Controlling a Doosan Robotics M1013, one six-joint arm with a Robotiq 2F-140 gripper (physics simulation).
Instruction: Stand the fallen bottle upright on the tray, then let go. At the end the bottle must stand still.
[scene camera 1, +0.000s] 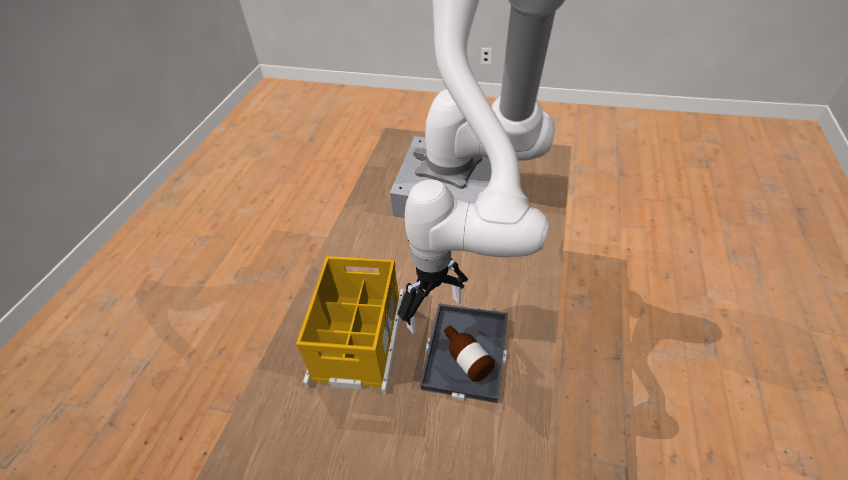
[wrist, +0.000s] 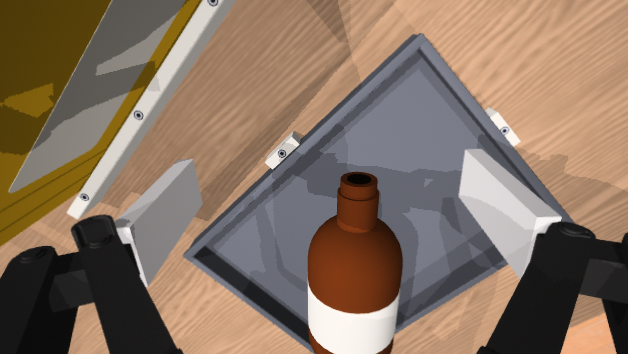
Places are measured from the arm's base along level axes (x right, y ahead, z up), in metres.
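Pixels of known places: gripper, fingertip midpoint: (scene camera 1: 434, 314) (wrist: 327, 177); arm's base at its link origin: (scene camera 1: 448, 166).
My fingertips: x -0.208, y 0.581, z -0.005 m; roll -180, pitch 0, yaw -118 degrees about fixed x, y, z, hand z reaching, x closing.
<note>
For each thing: its top centre in the pictures, then the offset to it from my fingertips.
- brown bottle at its top centre: (wrist: 357, 302) (scene camera 1: 465, 341) dx -0.100, dy +0.033, dz -0.017 m
- dark grey tray at its top centre: (wrist: 368, 240) (scene camera 1: 466, 347) dx -0.094, dy +0.015, dz -0.071 m
- yellow crate at its top centre: (scene camera 1: 348, 299) dx +0.190, dy +0.091, dz +0.079 m
A brown bottle (scene camera 1: 470, 355) (wrist: 354, 265) with a white label lies on its side in the dark grey tray (scene camera 1: 432, 355) (wrist: 390, 115). In the scene view its neck points to the back left and its base to the front right. In the wrist view its open mouth faces up the picture and its base is cut off by the lower edge. My gripper (scene camera 1: 433, 309) (wrist: 327, 177) is open and empty. It hangs tilted above the table, behind and to the left of the bottle. In the wrist view the bottle's neck shows between the widely spread fingers, not touched by them.
A yellow crate (scene camera 1: 346, 371) (wrist: 30, 65) with compartments stands left of the tray, close to the gripper's left finger in the scene view. White rails edge the crate, and small white blocks sit against the tray's outer sides. The arm's base stands behind.
</note>
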